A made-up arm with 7 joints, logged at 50 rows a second.
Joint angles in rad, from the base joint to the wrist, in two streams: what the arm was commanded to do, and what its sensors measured. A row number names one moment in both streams.
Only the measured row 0 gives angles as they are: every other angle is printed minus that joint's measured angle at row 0.
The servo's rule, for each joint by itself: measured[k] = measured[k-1] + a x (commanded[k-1-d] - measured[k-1]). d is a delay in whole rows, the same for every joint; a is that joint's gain. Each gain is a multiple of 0.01, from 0.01 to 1. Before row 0 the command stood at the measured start. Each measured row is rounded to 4 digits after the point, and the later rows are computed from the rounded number. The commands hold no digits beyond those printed.
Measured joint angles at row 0: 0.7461, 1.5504, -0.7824, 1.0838, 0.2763, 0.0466, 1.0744
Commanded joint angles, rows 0 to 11: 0.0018, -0.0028, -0.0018, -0.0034, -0.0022, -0.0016, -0.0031; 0.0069, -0.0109, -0.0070, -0.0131, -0.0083, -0.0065, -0.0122; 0.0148, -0.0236, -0.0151, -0.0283, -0.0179, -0.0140, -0.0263; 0.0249, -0.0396, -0.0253, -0.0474, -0.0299, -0.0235, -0.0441; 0.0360, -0.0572, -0.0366, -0.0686, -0.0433, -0.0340, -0.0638; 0.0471, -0.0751, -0.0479, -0.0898, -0.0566, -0.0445, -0.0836; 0.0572, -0.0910, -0.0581, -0.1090, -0.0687, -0.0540, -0.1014; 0.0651, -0.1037, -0.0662, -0.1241, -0.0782, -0.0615, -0.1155; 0.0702, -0.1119, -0.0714, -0.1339, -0.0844, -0.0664, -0.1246; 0.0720, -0.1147, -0.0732, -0.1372, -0.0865, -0.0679, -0.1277; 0.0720, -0.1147, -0.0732, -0.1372, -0.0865, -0.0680, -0.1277; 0.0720, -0.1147, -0.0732, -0.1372, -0.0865, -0.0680, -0.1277
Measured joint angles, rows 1 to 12: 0.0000, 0.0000, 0.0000, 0.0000, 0.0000, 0.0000, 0.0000; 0.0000, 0.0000, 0.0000, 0.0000, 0.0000, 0.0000, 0.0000; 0.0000, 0.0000, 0.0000, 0.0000, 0.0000, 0.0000, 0.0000; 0.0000, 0.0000, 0.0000, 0.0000, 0.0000, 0.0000, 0.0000; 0.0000, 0.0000, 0.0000, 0.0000, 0.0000, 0.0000, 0.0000; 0.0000, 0.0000, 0.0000, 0.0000, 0.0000, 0.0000, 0.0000; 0.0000, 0.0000, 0.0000, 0.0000, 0.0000, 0.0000, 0.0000; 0.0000, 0.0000, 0.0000, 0.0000, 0.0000, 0.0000, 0.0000; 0.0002, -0.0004, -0.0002, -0.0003, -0.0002, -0.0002, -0.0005; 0.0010, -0.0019, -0.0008, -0.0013, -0.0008, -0.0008, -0.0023; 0.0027, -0.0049, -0.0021, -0.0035, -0.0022, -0.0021, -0.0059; 0.0054, -0.0098, -0.0042, -0.0070, -0.0044, -0.0042, -0.0116
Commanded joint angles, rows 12 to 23: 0.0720, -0.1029, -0.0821, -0.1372, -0.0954, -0.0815, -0.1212; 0.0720, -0.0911, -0.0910, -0.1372, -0.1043, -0.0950, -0.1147; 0.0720, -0.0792, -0.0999, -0.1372, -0.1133, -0.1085, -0.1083; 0.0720, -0.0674, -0.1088, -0.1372, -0.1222, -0.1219, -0.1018; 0.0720, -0.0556, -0.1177, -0.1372, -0.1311, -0.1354, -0.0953; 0.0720, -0.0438, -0.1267, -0.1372, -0.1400, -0.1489, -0.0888; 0.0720, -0.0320, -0.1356, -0.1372, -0.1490, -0.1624, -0.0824; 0.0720, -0.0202, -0.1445, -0.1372, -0.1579, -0.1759, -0.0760; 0.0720, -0.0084, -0.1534, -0.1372, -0.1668, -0.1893, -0.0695; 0.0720, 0.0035, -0.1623, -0.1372, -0.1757, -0.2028, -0.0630; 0.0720, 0.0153, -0.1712, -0.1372, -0.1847, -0.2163, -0.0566; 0.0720, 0.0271, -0.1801, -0.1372, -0.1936, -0.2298, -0.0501
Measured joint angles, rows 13 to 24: 0.0091, -0.0164, -0.0071, -0.0119, -0.0075, -0.0072, -0.0194; 0.0137, -0.0246, -0.0108, -0.0181, -0.0114, -0.0109, -0.0290; 0.0189, -0.0339, -0.0151, -0.0254, -0.0160, -0.0152, -0.0399; 0.0244, -0.0437, -0.0197, -0.0333, -0.0210, -0.0198, -0.0512; 0.0299, -0.0532, -0.0244, -0.0413, -0.0261, -0.0245, -0.0622; 0.0350, -0.0618, -0.0288, -0.0490, -0.0309, -0.0288, -0.0720; 0.0394, -0.0692, -0.0328, -0.0561, -0.0353, -0.0327, -0.0804; 0.0433, -0.0756, -0.0364, -0.0626, -0.0394, -0.0362, -0.0875; 0.0467, -0.0794, -0.0405, -0.0686, -0.0439, -0.0407, -0.0926; 0.0497, -0.0810, -0.0450, -0.0741, -0.0487, -0.0461, -0.0959; 0.0524, -0.0807, -0.0499, -0.0791, -0.0539, -0.0523, -0.0978; 0.0548, -0.0788, -0.0552, -0.0837, -0.0594, -0.0593, -0.0984
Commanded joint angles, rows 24 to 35: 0.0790, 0.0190, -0.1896, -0.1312, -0.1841, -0.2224, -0.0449; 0.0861, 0.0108, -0.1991, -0.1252, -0.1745, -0.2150, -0.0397; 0.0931, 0.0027, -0.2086, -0.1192, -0.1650, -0.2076, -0.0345; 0.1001, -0.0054, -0.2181, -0.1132, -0.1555, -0.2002, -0.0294; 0.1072, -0.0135, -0.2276, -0.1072, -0.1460, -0.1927, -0.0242; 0.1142, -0.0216, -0.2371, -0.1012, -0.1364, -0.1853, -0.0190; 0.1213, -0.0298, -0.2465, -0.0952, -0.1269, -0.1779, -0.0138; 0.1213, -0.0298, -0.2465, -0.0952, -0.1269, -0.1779, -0.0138; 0.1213, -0.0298, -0.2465, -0.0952, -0.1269, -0.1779, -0.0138; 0.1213, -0.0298, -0.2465, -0.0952, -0.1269, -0.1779, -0.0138; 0.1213, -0.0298, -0.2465, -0.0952, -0.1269, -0.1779, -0.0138; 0.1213, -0.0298, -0.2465, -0.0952, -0.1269, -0.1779, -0.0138
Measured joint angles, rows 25 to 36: 0.0569, -0.0756, -0.0608, -0.0880, -0.0651, -0.0669, -0.0979; 0.0587, -0.0711, -0.0667, -0.0919, -0.0711, -0.0751, -0.0965; 0.0603, -0.0656, -0.0729, -0.0955, -0.0773, -0.0838, -0.0944; 0.0617, -0.0592, -0.0793, -0.0988, -0.0837, -0.0930, -0.0916; 0.0629, -0.0521, -0.0860, -0.1019, -0.0903, -0.1026, -0.0883; 0.0640, -0.0443, -0.0929, -0.1047, -0.0971, -0.1126, -0.0845; 0.0650, -0.0360, -0.0999, -0.1073, -0.1041, -0.1230, -0.0803; 0.0658, -0.0272, -0.1071, -0.1097, -0.1113, -0.1337, -0.0758; 0.0674, -0.0207, -0.1145, -0.1114, -0.1171, -0.1426, -0.0712; 0.0696, -0.0163, -0.1221, -0.1125, -0.1217, -0.1498, -0.0665; 0.0724, -0.0136, -0.1299, -0.1130, -0.1252, -0.1556, -0.0617; 0.0757, -0.0125, -0.1378, -0.1130, -0.1276, -0.1601, -0.0569
